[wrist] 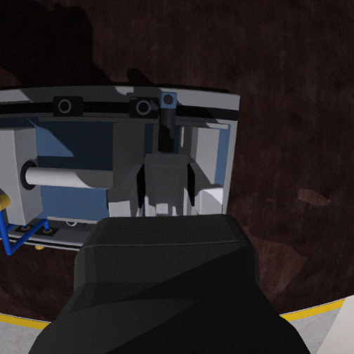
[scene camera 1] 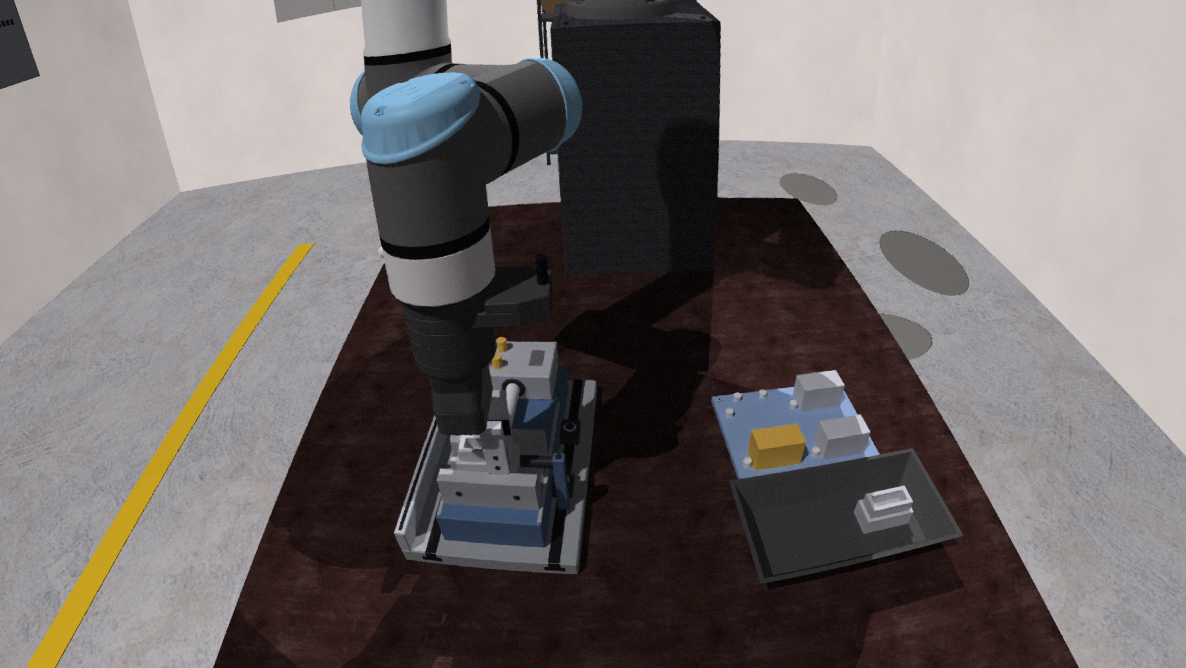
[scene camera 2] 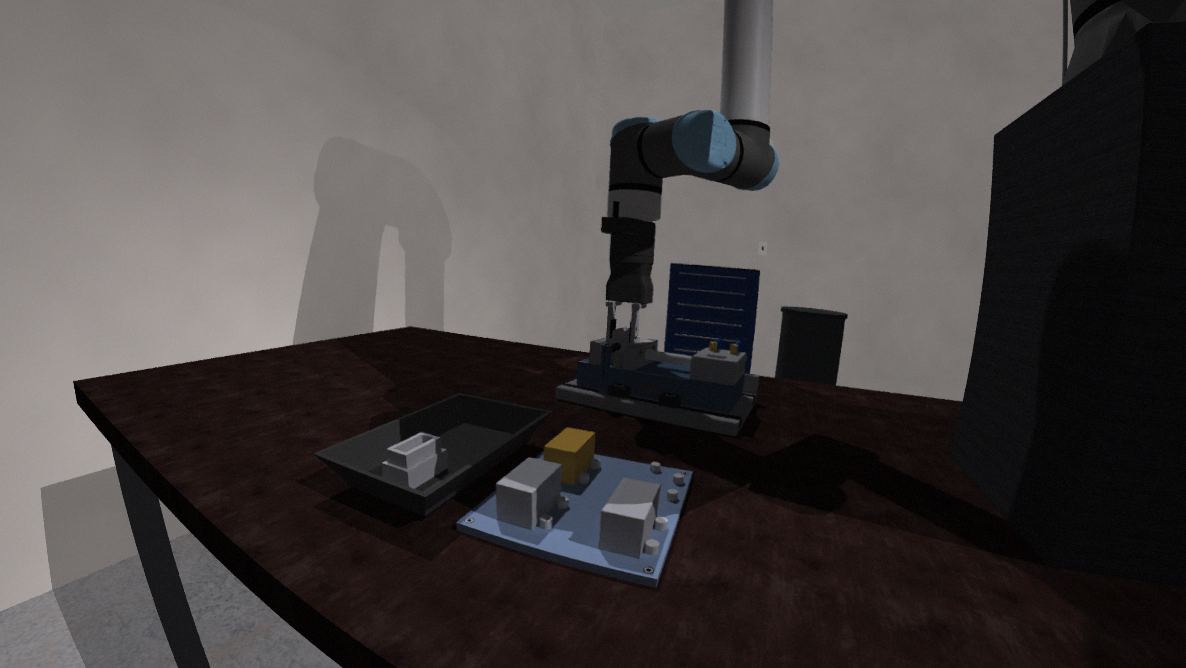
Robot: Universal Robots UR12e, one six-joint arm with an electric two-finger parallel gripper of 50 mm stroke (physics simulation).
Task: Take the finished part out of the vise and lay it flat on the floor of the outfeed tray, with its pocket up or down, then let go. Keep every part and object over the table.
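Where they show: gripper, between the fingertips: (scene camera 1: 500,456) (scene camera 2: 621,341); arm's base, origin of its link: (scene camera 1: 622,10) (scene camera 2: 1165,97).
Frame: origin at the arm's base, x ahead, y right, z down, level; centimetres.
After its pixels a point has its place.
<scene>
The finished part (wrist: 166,167), light grey, is between the jaws of the blue and grey vise (scene camera 1: 491,526) {x 73.3, y 4.6, z 40.2 cm} (scene camera 2: 663,386) {x 57.5, y 1.0, z 41.0 cm} (wrist: 75,142); gaps show beside it in the wrist view. My gripper (scene camera 1: 483,452) {x 67.4, y 4.5, z 35.8 cm} (scene camera 2: 624,331) {x 67.4, y 4.5, z 35.8 cm} (wrist: 166,176) points down over the vise and is shut on the part, a finger on each side. The part's underside is hidden, so I cannot tell whether it touches the vise floor. The dark grey outfeed tray (scene camera 1: 796,526) {x 66.8, y -26.9, z 44.3 cm} (scene camera 2: 477,439) {x 68.1, y -26.6, z 44.2 cm} stands apart from the vise, with another light grey stepped part (scene camera 1: 886,509) {x 66.9, y -36.7, z 41.0 cm} (scene camera 2: 413,458) {x 63.8, y -38.5, z 41.4 cm} in it, pocket up.
A blue plate (scene camera 1: 751,406) {x 46.6, y -21.9, z 44.7 cm} (scene camera 2: 585,531) {x 47.8, y -33.0, z 44.6 cm} beside the tray bears two grey blocks (scene camera 1: 819,391) {x 46.6, y -30.8, z 41.5 cm} (scene camera 2: 630,516) {x 43.5, y -33.7, z 41.1 cm} and a yellow block (scene camera 1: 776,447) {x 57.6, y -24.3, z 41.2 cm} (scene camera 2: 569,455) {x 54.0, y -27.3, z 41.5 cm}, with small pegs. A grey box with yellow fittings (scene camera 1: 531,377) {x 54.2, y 4.5, z 36.0 cm} (scene camera 2: 718,366) {x 49.7, y 2.8, z 36.9 cm} stands at the vise's rear end. A blue-topped handle (scene camera 1: 561,481) {x 67.3, y -1.5, z 38.7 cm} (wrist: 168,100) rises beside the jaws.
</scene>
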